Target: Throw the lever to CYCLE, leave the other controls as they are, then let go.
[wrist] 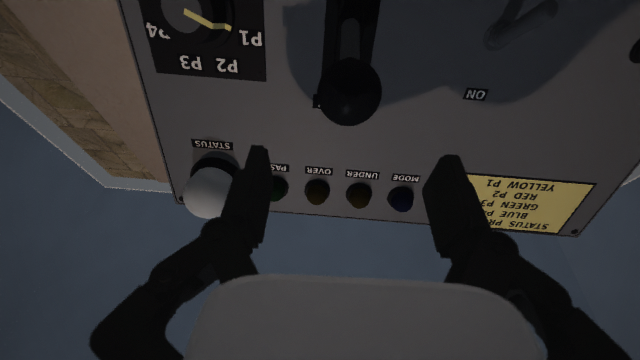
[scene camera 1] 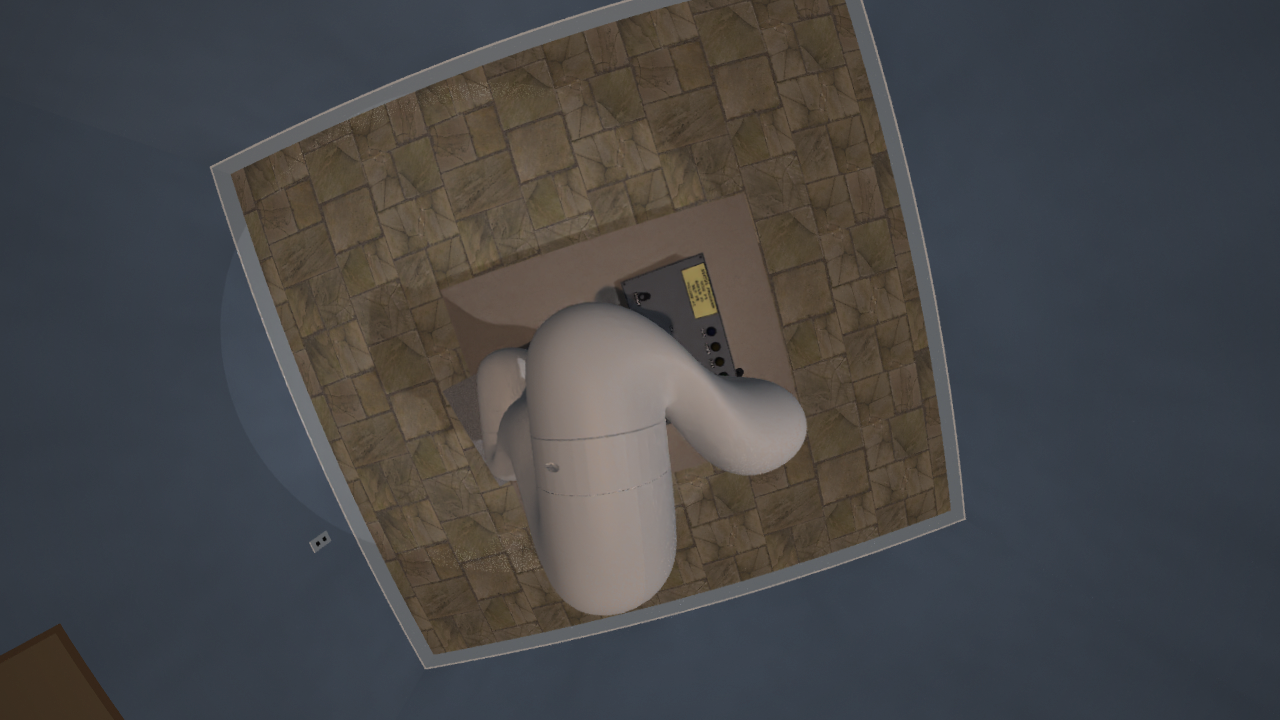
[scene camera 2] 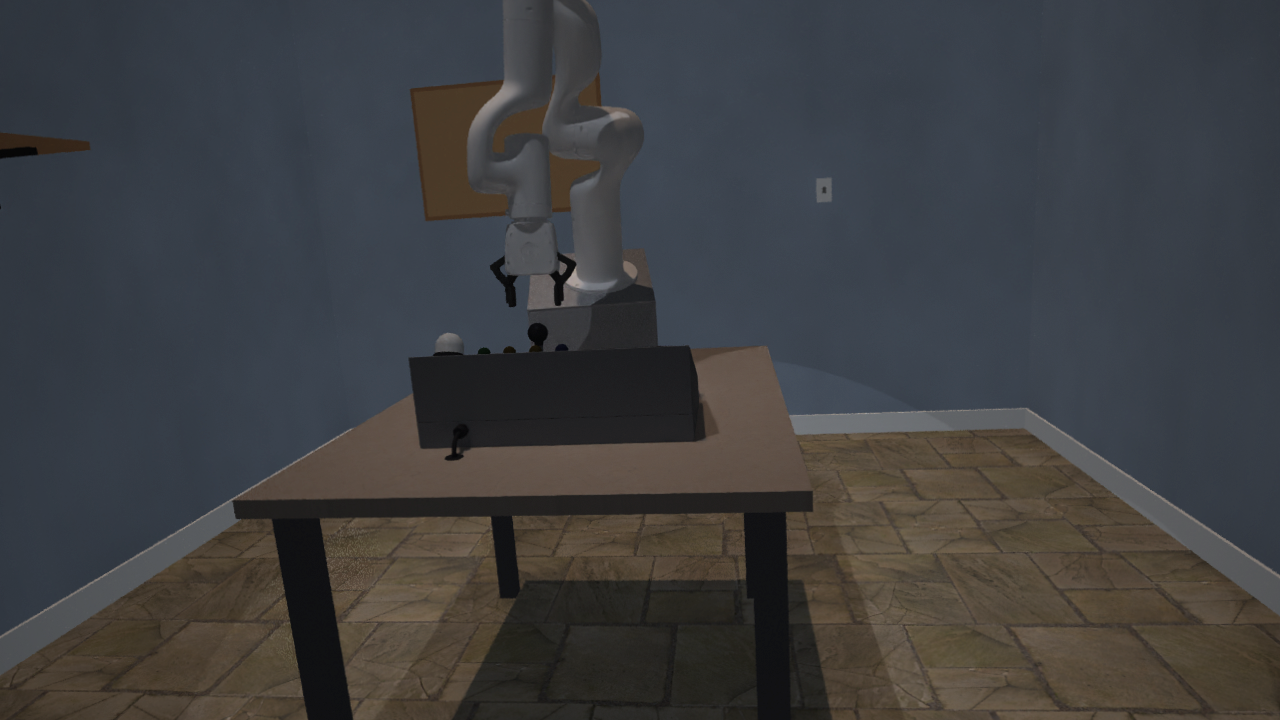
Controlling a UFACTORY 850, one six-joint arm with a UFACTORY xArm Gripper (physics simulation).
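The lever's black ball knob (scene camera 2: pixel 537 332) (wrist: pixel 350 92) stands over the end of its slot nearest the lamps in the wrist view and covers most of a label there; its word cannot be read. My gripper (scene camera 2: pixel 535 304) (wrist: pixel 350 168) is open and empty, above the knob and apart from it in scene camera 2. The control box (scene camera 1: pixel 666 279) (scene camera 2: pixel 554 394) (wrist: pixel 400 140) stands on the table. The rotary knob's yellow pointer (wrist: pixel 207 22) points towards P1. A toggle switch (wrist: pixel 522 24) is partly in view near the ON label (wrist: pixel 475 94). The arm hides the lever in scene camera 1.
A white STATUS lamp (scene camera 2: pixel 449 343) (wrist: pixel 205 192) rises from the box. Green, two amber and blue lamps (wrist: pixel 401 199) stand in a row beside it. A yellow card (scene camera 1: pixel 699 290) (wrist: pixel 542 202) lies on the panel. A small black hooked piece (scene camera 2: pixel 458 438) stands behind the box on the table (scene camera 2: pixel 626 470).
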